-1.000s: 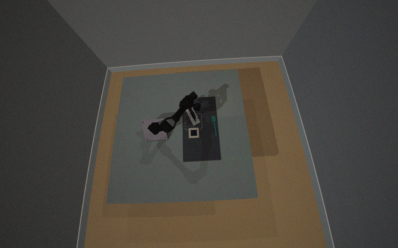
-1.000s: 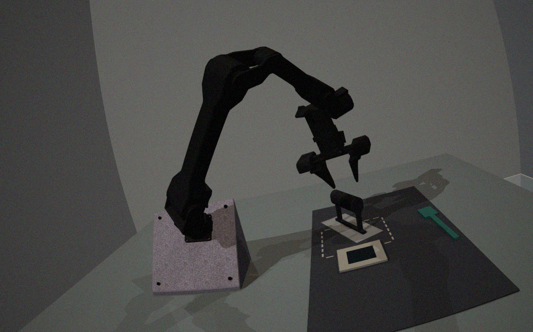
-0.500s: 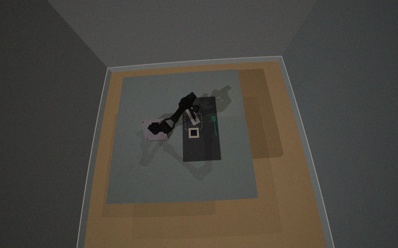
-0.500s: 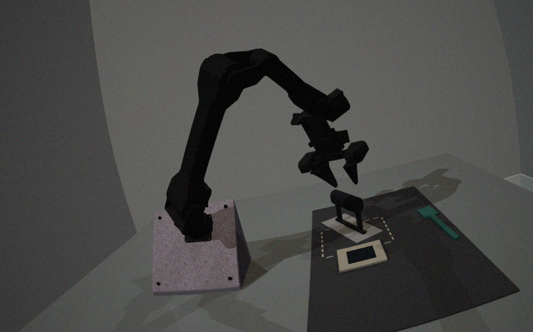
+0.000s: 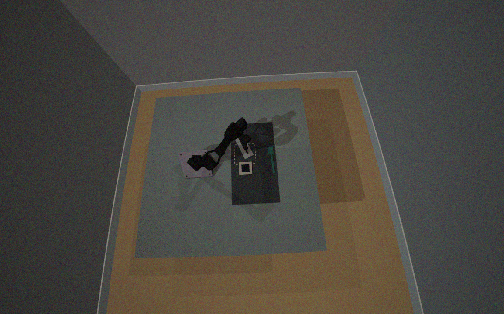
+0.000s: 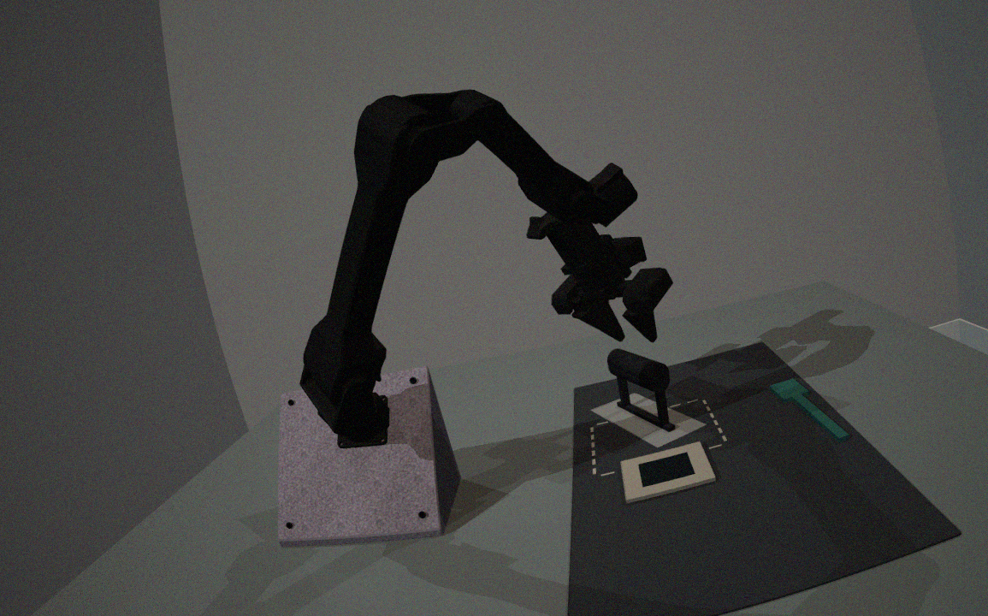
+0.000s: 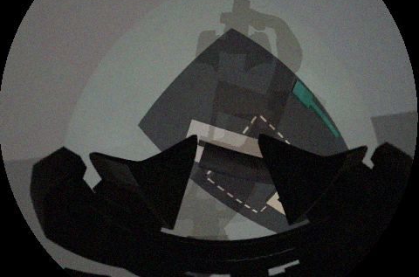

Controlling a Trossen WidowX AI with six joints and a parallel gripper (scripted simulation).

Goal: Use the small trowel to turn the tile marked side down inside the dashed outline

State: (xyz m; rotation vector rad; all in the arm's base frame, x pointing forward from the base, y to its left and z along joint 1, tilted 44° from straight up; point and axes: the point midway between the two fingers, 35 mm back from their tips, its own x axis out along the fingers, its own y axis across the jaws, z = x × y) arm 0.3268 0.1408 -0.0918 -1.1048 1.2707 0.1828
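Right now the trowel is 2 cm behind my gripper tip, 3 cm to the right of it and 6 cm below it. The rest, counted from my gripper tip: dark mat 6 cm ahead, 17 cm to the right, 12 cm below; teal t-shaped piece 20 cm ahead, 15 cm to the right, 9 cm below; tile 23 cm to the right, 9 cm below.
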